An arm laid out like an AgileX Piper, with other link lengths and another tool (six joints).
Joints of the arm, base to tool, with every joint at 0 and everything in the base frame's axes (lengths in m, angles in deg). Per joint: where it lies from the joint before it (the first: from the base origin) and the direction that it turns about. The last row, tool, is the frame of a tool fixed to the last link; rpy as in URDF.
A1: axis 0 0 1 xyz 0.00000 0.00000 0.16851
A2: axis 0 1 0 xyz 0.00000 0.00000 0.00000
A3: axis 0 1 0 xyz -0.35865 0.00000 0.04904
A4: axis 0.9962 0 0.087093 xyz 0.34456 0.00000 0.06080
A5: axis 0 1 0 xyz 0.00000 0.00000 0.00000
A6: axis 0.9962 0 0.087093 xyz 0.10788 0.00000 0.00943
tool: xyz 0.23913 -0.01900 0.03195 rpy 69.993 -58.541 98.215
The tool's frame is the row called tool.
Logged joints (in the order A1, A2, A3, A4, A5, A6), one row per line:
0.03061 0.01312 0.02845 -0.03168 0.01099 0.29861
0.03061 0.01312 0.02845 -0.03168 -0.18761 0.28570
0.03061 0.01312 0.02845 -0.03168 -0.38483 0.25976
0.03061 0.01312 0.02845 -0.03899 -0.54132 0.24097
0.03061 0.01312 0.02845 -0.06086 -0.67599 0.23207
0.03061 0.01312 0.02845 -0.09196 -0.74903 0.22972
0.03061 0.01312 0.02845 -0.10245 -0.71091 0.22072
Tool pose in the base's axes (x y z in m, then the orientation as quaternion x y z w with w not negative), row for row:
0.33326 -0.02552 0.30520 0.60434 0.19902 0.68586 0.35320
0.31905 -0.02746 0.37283 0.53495 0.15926 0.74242 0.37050
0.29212 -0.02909 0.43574 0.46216 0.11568 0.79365 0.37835
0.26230 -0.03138 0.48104 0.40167 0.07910 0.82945 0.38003
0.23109 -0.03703 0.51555 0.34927 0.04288 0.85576 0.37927
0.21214 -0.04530 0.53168 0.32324 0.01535 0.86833 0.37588
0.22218 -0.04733 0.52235 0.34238 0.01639 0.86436 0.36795
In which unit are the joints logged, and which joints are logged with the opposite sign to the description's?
The joints are logged in radians. Opposite sign: A1, A2, A4, A6.
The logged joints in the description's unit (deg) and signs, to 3 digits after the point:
-1.754 -0.752 1.630 1.815 0.630 -17.109
-1.754 -0.752 1.630 1.815 -10.749 -16.369
-1.754 -0.752 1.630 1.815 -22.049 -14.883
-1.754 -0.752 1.630 2.234 -31.015 -13.807
-1.754 -0.752 1.630 3.487 -38.731 -13.297
-1.754 -0.752 1.630 5.269 -42.916 -13.162
-1.754 -0.752 1.630 5.870 -40.732 -12.646

